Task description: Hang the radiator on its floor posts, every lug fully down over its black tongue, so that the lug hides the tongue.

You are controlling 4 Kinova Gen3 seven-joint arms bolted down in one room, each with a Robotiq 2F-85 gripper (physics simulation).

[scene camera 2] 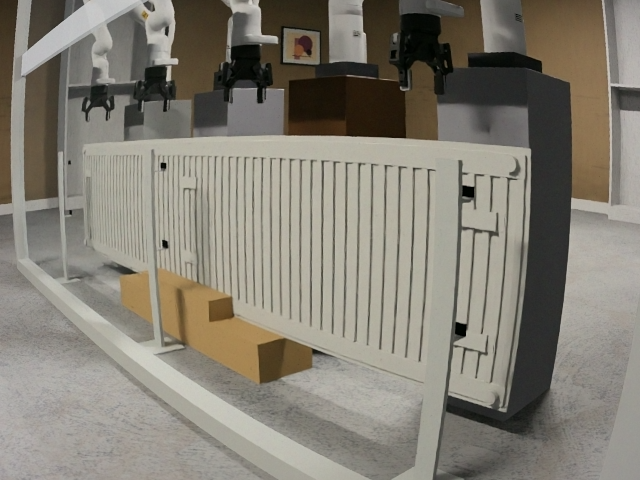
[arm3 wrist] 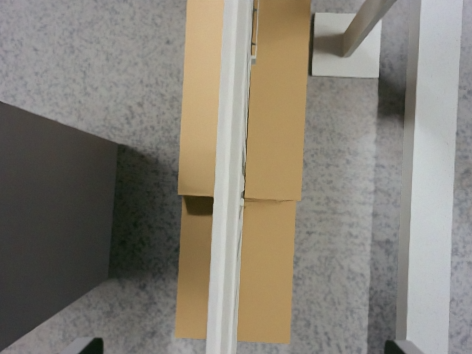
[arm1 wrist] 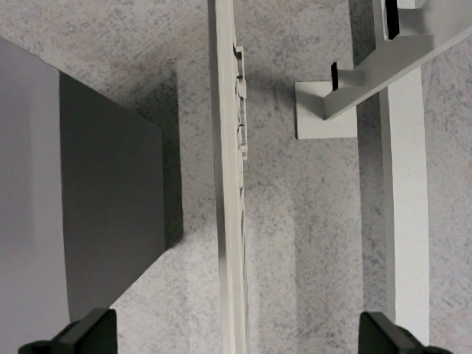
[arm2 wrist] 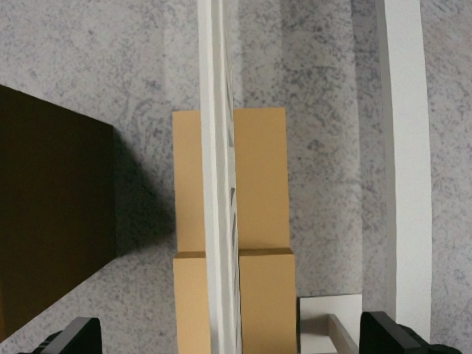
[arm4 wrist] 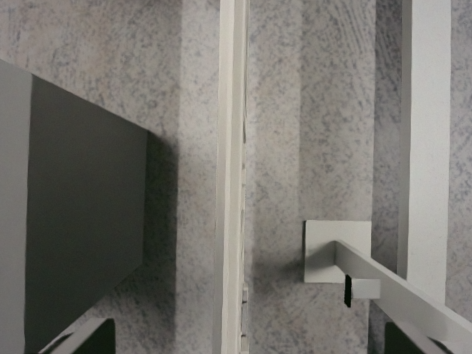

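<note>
The long cream radiator stands upright, apart from the white floor posts. Black tongues on the posts are uncovered. Lugs show on the radiator's post-facing side. The grippers of arm1, arm2, arm3 and arm4 are open, their fingers on either side of the radiator's line. In the scene view, the far-left gripper, second gripper, middle gripper and right gripper hang above its top edge.
Stepped tan blocks lie under the radiator. A white floor beam runs beyond the posts. Pedestals stand on the other side.
</note>
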